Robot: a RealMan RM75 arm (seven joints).
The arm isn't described. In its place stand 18 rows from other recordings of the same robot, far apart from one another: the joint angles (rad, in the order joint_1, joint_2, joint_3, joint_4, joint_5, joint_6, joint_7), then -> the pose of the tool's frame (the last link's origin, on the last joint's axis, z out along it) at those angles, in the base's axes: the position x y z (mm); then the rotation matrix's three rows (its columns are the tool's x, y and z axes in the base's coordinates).
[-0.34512, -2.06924, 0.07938, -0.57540, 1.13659, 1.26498, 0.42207] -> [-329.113 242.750 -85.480], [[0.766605 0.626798 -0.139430], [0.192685 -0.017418 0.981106], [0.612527 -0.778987 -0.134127]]
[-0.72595, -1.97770, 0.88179, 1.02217, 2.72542, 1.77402, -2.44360] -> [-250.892 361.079 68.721], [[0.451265 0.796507 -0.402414], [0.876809 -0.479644 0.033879], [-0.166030 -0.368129 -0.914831]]
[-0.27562, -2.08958, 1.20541, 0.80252, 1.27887, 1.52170, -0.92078] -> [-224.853 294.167 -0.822], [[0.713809 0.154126 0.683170], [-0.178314 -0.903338 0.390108], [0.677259 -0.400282 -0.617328]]
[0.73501, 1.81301, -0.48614, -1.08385, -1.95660, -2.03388, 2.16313] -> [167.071 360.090 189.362], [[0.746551 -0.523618 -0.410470], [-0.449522 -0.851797 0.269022], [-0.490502 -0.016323 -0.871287]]
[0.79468, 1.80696, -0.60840, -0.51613, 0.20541, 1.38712, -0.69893] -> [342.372 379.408 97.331], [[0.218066 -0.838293 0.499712], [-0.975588 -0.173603 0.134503], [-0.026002 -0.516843 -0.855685]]
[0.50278, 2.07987, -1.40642, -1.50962, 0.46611, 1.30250, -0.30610] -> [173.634 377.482 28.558], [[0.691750 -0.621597 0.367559], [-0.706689 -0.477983 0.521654], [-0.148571 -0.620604 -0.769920]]
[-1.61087, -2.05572, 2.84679, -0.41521, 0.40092, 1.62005, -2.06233] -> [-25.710 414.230 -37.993], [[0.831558 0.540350 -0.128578], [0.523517 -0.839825 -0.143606], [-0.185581 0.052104 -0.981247]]
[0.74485, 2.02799, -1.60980, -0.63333, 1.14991, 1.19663, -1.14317] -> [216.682 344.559 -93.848], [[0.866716 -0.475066 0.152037], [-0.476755 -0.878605 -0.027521], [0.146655 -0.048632 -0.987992]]
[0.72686, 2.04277, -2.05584, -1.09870, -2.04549, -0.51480, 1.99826] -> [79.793 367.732 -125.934], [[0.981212 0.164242 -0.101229], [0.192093 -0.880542 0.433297], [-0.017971 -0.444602 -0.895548]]
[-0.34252, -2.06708, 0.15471, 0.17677, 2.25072, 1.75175, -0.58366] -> [-309.298 216.786 -38.116], [[0.692556 0.378577 0.614040], [0.054616 -0.876296 0.478667], [0.719294 -0.297967 -0.627561]]
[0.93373, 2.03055, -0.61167, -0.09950, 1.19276, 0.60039, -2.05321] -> [250.570 445.363 -56.468], [[0.888153 -0.456317 0.054398], [-0.369468 -0.638649 0.674996], [-0.273271 -0.619598 -0.735813]]
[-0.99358, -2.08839, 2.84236, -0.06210, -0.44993, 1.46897, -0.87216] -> [-128.606 368.607 -80.437], [[0.710526 0.157188 0.685889], [0.039732 -0.982138 0.183921], [0.702548 -0.103430 -0.704080]]
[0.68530, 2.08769, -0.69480, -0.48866, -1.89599, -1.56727, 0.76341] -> [205.709 351.673 -25.618], [[0.825952 0.076225 -0.558564], [0.256323 -0.933253 0.251669], [-0.502098 -0.351039 -0.790360]]
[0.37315, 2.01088, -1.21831, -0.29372, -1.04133, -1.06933, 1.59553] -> [341.870 317.244 -22.772], [[0.104411 -0.971470 -0.212941], [-0.601025 -0.232225 0.764749], [-0.792381 0.048135 -0.608124]]
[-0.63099, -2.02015, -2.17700, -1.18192, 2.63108, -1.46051, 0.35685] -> [-242.772 391.242 73.092], [[0.351215 0.857739 -0.375410], [0.900601 -0.199830 0.385987], [0.256058 -0.473659 -0.842664]]
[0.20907, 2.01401, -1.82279, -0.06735, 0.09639, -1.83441, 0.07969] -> [329.077 221.404 38.903], [[0.712526 -0.446066 -0.541600], [0.464405 -0.278804 0.840593], [-0.525960 -0.850467 0.008500]]
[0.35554, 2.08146, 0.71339, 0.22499, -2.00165, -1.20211, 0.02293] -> [347.445 306.416 -8.222], [[0.707888 -0.706121 -0.016972], [0.048089 0.024209 0.998550], [-0.704686 -0.707678 0.051094]]
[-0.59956, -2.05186, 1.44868, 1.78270, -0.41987, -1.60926, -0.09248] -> [-106.787 355.183 55.459], [[0.577810 0.713054 -0.397101], [0.782756 -0.346350 0.517044], [0.231144 -0.609587 -0.758272]]
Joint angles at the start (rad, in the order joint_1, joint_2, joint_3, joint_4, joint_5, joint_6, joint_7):
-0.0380 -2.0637 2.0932 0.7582 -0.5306 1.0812 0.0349
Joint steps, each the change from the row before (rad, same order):
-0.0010 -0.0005 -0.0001 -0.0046 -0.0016 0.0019 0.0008
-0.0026 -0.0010 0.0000 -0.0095 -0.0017 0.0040 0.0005
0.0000 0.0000 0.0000 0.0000 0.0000 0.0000 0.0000
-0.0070 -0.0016 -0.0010 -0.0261 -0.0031 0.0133 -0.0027
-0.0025 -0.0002 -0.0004 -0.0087 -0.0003 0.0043 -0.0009
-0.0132 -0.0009 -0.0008 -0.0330 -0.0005 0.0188 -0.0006
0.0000 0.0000 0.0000 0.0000 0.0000 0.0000 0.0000
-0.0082 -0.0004 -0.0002 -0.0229 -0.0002 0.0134 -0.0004
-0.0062 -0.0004 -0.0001 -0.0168 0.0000 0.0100 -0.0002
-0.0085 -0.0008 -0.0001 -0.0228 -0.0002 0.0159 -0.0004
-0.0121 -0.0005 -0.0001 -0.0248 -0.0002 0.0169 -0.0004
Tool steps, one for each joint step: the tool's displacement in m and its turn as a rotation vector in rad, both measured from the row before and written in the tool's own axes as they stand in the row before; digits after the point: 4 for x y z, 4 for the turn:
-0.0006 -0.0005 -0.0004 0.0019 -0.0014 0.0016
-0.0012 -0.0007 -0.0006 0.0019 -0.0024 0.0029
0.0000 0.0000 0.0000 0.0000 0.0000 0.0000
-0.0027 -0.0025 -0.0017 0.0046 -0.0042 0.0060
-0.0009 -0.0008 -0.0005 0.0008 -0.0014 0.0027
-0.0024 -0.0023 -0.0007 -0.0010 -0.0003 0.0130
0.0000 0.0000 0.0000 0.0000 0.0000 0.0000
-0.0017 -0.0017 -0.0008 -0.0006 -0.0006 0.0094
-0.0011 -0.0012 -0.0005 -0.0008 -0.0001 0.0070
-0.0012 -0.0015 -0.0007 -0.0010 0.0023 0.0091
-0.0008 -0.0013 0.0002 -0.0032 0.0042 0.0103

